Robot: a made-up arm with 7 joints.
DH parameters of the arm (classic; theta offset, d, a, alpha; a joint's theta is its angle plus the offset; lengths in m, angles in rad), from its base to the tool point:
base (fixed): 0 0.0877 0 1.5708
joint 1: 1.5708 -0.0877 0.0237 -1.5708
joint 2: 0 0.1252 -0.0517 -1.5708
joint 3: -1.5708 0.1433 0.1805 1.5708
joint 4: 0 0.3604 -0.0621 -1.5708
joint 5: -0.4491 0 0.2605 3.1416
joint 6: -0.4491 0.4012 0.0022 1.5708
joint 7: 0.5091 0 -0.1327 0
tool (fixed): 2.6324 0.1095 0 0
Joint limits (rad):
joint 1: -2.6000..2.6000
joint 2: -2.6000..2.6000
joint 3: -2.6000..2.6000
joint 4: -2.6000..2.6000
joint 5: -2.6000..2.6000
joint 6: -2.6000..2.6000
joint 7: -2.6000..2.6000
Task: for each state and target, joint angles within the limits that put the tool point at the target. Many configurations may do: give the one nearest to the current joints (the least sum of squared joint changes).
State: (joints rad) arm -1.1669 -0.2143 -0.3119 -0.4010 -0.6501 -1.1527 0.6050
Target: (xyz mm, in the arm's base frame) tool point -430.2 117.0 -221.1
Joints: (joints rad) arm -1.0765 -0.2186 -0.3965 -0.4396 -0.6752 -1.1695 0.5824
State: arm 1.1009 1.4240 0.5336 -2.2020 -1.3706 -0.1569 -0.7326
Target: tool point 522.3 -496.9 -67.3
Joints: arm 1.6333 1.6157 0.2779 -2.4789 -1.5213 0.0712 -1.2359
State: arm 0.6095 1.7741 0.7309 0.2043 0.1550 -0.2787 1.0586
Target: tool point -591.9 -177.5 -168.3
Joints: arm 0.6162 1.6974 0.3585 0.2760 -0.1034 -0.2600 1.0751
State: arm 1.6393 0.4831 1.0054 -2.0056 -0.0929 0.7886 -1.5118
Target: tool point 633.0 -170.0 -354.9
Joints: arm 1.6204 0.7750 1.1117 -2.1039 -0.6050 1.0587 -1.8559
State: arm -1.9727 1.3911 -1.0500 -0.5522 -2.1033 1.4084 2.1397
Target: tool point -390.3 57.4 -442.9
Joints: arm -1.8999 1.3222 -1.1077 -0.9458 -1.7839 1.2498 2.3055
